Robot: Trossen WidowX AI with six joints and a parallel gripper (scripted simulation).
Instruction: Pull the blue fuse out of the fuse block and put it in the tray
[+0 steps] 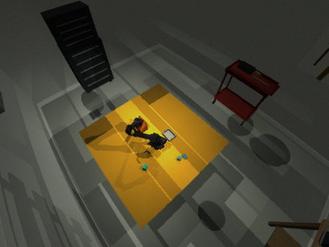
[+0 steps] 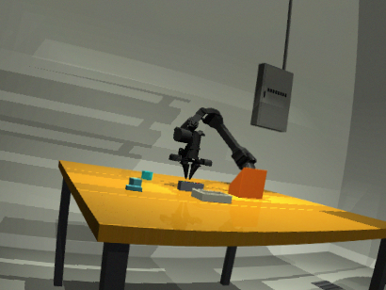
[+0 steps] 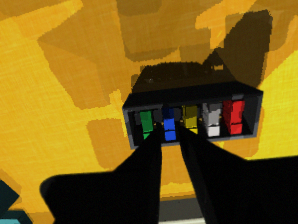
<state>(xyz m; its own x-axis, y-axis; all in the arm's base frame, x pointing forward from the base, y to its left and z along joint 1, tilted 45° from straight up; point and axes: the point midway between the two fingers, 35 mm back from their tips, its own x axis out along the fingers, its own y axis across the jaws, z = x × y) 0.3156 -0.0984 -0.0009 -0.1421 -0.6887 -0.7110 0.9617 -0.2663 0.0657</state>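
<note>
My gripper tip is now 30 mm above the blue fuse. Round my gripper tip: white fuse (40 mm behind, 10 mm to the left, 30 mm below); green fuse (20 mm ahead, 30 mm below); yellow fuse (20 mm behind, 30 mm below).
</note>
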